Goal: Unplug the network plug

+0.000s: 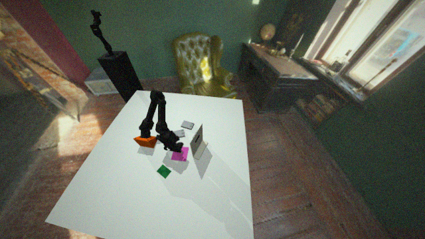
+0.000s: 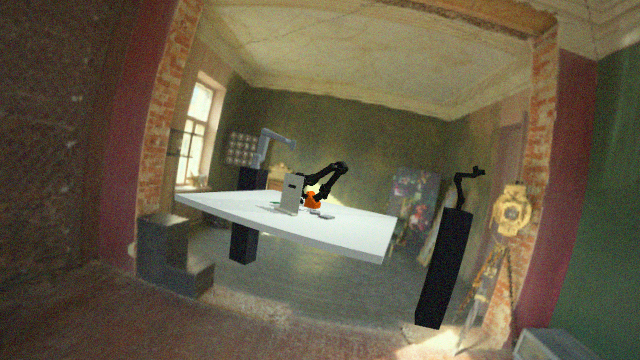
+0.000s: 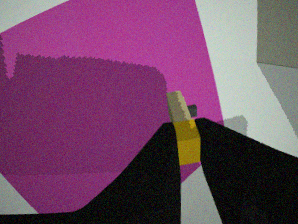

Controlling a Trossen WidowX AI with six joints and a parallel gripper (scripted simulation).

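My gripper tip is 30 mm above the magenta square and 10 mm past it. Also, from my gripper tip: upright grey panel (140 mm ahead, 80 mm above, 60 mm to the left).
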